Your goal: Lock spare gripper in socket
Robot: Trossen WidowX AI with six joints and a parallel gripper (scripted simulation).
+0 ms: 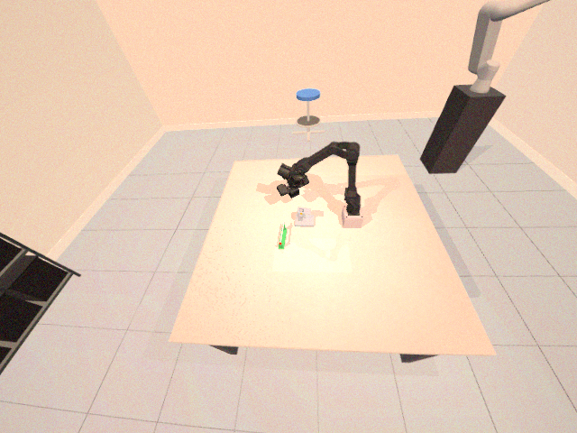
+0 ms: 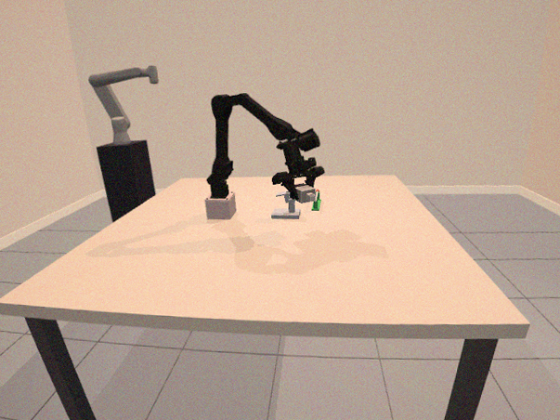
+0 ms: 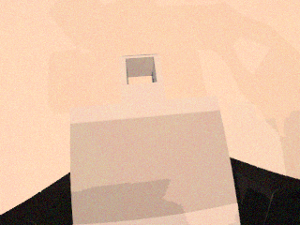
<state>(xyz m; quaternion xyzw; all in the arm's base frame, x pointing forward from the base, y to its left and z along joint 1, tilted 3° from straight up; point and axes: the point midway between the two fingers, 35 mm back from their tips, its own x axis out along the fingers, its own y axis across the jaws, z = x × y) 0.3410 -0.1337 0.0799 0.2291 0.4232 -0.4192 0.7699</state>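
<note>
The mount lies 150 mm to the left of my gripper tip, 70 mm below it and 70 mm behind it. Round my gripper tip: spare gripper 20 mm above; then green cradle 270 mm to the left, 90 mm below, 40 mm ahead.
</note>
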